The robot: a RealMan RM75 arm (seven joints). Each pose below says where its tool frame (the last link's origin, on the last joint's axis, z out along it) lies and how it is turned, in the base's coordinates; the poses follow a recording.
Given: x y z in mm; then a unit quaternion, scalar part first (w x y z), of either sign.
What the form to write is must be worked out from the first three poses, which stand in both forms.
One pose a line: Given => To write
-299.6 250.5 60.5 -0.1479 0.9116 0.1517 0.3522 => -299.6 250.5 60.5 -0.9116 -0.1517 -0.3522 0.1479
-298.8 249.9 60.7 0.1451 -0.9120 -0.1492 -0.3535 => -298.8 249.9 60.7 -0.9120 -0.1492 -0.3535 0.1451
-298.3 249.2 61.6 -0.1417 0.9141 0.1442 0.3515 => -298.3 249.2 61.6 -0.9141 -0.1442 -0.3515 0.1417
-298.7 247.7 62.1 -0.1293 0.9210 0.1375 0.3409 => -298.7 247.7 62.1 -0.9210 -0.1375 -0.3409 0.1293
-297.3 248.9 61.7 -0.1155 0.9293 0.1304 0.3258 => -297.3 248.9 61.7 -0.9293 -0.1304 -0.3258 0.1155
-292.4 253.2 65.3 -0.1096 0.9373 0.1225 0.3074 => -292.4 253.2 65.3 -0.9373 -0.1225 -0.3074 0.1096
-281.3 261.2 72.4 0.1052 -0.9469 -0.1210 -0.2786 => -281.3 261.2 72.4 -0.9469 -0.1210 -0.2786 0.1052
